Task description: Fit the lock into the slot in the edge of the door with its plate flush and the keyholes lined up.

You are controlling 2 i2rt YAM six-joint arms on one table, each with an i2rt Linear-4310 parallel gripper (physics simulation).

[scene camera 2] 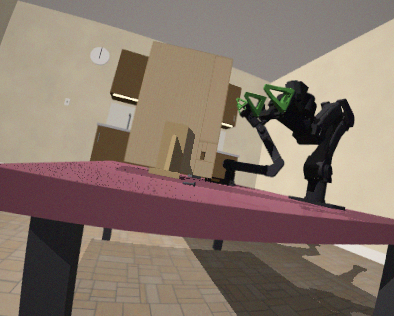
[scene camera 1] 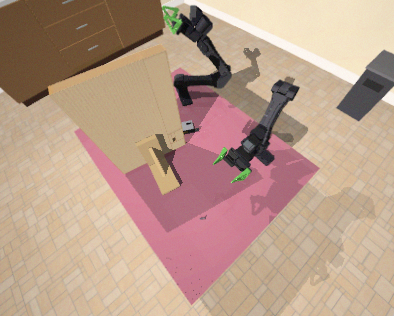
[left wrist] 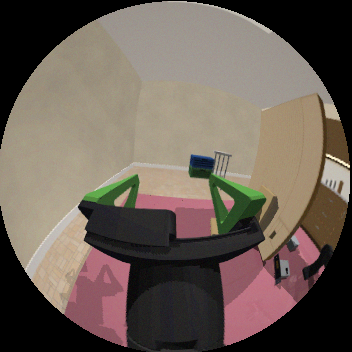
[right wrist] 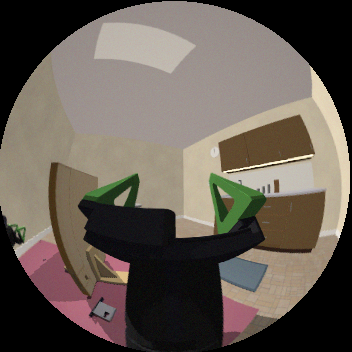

Note:
The left gripper is open and holds nothing. The right gripper is open, with nothing in its grasp. Also in view: a tan wooden door and a wooden foot.
The left gripper is seen too in the left wrist view.

